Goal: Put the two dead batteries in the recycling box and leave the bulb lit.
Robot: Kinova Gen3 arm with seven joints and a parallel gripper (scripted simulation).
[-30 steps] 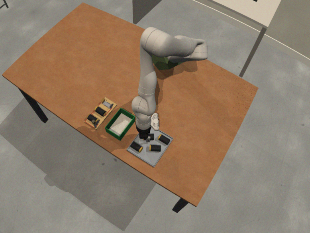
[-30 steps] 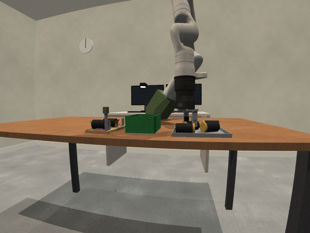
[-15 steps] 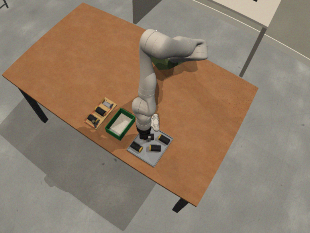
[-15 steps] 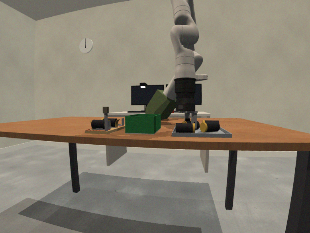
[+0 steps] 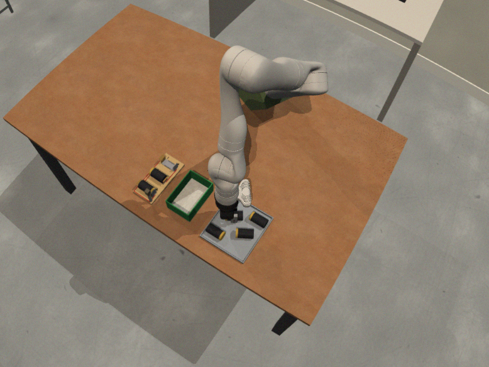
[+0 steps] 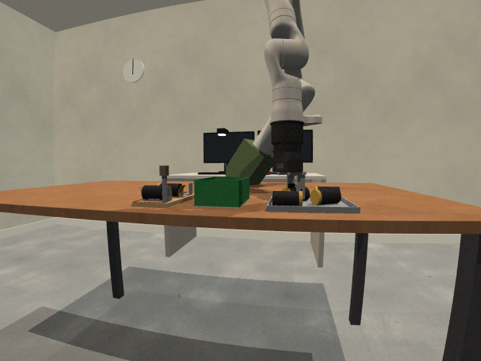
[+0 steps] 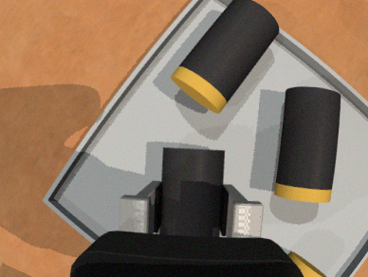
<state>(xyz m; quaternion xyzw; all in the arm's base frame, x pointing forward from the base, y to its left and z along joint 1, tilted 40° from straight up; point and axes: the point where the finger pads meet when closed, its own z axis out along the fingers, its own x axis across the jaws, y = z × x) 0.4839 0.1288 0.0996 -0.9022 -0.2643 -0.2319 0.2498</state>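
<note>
Right now the grey tray is 3 cm to the left of my hand, 2 cm below it and 2 cm ahead of it. The rest, counted from my hand: green recycling box 17 cm to the right, 4 cm ahead, 1 cm below.
</note>
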